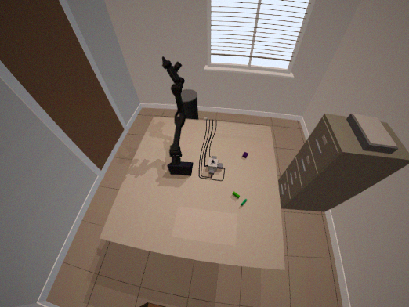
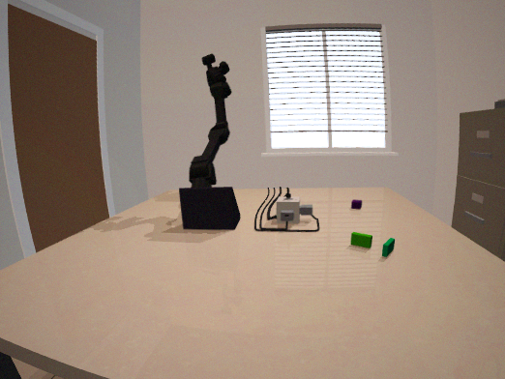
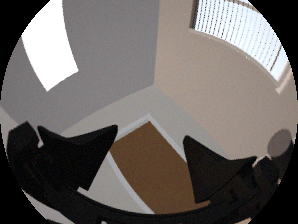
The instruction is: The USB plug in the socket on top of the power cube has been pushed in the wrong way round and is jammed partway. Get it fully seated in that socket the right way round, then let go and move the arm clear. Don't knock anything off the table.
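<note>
The USB plug lies 390 mm ahead of my gripper tip, 500 mm to the right of it and 610 mm below it. Round my gripper tip: purple cube (680 mm ahead, 370 mm to the right, 690 mm below).
</note>
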